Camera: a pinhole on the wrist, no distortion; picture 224 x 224 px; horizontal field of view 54.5 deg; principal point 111.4 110.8 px. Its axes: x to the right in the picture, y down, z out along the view. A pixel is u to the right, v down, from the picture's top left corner.
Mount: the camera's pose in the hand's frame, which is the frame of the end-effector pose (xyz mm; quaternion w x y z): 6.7 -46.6 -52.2 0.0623 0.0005 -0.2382 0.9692
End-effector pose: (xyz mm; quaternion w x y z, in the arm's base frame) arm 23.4 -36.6 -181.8 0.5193 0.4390 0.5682 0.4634
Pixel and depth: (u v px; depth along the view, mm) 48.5 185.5 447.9
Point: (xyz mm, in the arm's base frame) 277.5 9.4 -606.4
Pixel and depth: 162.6 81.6 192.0
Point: 155.5 -86.9 -283.8
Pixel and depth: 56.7 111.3 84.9
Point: 42.2 -26.5 -274.2
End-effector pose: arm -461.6 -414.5 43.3 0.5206 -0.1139 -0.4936 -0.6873
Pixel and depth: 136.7 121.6 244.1
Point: -643.6 -274.2 7.6
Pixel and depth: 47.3 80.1 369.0
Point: -767.6 -250.8 158.0
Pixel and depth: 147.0 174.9 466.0
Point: -835.1 -126.7 -86.1
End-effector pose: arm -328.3 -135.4 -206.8 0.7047 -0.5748 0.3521 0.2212
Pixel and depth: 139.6 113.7 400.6
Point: -127.6 106.2 14.1
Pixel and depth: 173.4 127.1 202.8
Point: -231.8 -47.2 -55.9
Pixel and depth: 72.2 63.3 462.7
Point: -43.1 201.0 -117.7
